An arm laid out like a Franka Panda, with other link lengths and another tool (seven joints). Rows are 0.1 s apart.
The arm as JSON. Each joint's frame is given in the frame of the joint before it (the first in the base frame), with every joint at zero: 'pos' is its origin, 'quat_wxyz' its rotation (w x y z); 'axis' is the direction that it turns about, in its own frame. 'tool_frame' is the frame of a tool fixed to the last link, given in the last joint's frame.
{
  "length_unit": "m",
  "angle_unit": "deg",
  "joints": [
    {
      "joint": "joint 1",
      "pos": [
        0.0,
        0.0,
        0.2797
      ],
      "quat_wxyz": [
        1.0,
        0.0,
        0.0,
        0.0
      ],
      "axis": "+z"
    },
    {
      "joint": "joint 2",
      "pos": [
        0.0,
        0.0,
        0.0
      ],
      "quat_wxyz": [
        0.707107,
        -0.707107,
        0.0,
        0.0
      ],
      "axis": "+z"
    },
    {
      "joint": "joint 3",
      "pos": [
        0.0,
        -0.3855,
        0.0
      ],
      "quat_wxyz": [
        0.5,
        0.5,
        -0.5,
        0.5
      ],
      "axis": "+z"
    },
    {
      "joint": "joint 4",
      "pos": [
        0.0,
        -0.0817,
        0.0
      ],
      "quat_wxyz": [
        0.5,
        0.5,
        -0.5,
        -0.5
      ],
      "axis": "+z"
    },
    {
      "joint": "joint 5",
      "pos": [
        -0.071,
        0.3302,
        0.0
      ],
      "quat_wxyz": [
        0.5,
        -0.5,
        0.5,
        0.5
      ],
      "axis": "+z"
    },
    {
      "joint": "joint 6",
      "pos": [
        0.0,
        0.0,
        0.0
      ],
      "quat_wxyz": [
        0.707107,
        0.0,
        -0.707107,
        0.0
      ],
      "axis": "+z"
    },
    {
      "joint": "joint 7",
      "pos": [
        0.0,
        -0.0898,
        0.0
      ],
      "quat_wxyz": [
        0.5,
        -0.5,
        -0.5,
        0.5
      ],
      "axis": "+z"
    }
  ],
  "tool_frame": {
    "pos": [
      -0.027,
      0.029,
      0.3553
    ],
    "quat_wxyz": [
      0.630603,
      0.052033,
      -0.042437,
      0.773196
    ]
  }
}
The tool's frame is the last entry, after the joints.
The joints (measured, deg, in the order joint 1, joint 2, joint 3, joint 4, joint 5, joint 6, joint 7), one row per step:
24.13, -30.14, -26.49, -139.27, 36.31, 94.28, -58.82
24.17, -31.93, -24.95, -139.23, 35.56, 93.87, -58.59
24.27, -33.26, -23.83, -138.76, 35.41, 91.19, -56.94
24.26, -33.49, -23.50, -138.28, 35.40, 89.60, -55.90
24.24, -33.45, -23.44, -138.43, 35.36, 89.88, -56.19
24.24, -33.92, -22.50, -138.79, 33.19, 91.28, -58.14
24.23, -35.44, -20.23, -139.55, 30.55, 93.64, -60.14
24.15, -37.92, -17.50, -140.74, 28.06, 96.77, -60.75
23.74, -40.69, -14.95, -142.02, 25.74, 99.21, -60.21
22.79, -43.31, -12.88, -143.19, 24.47, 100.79, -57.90
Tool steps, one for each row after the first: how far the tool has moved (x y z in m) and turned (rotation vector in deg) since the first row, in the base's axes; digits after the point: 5 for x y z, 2 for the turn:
-0.01191, 0.00278, 0.00462, -0.67, -1.63, 1.76
-0.03202, 0.00693, 0.01409, -0.78, -0.55, 3.63
-0.04034, 0.00801, 0.01878, -0.90, 0.53, 4.28
-0.03970, 0.00808, 0.01724, -0.95, 0.29, 4.34
-0.04036, 0.00245, 0.00471, -3.01, -2.60, 6.07
-0.04310, -0.00160, -0.00917, -5.95, -7.19, 8.57
-0.04335, -0.00444, -0.02031, -9.12, -12.11, 9.94
-0.04441, -0.00861, -0.02862, -12.19, -16.04, 10.35
-0.04449, -0.01128, -0.03191, -14.46, -17.86, 8.63

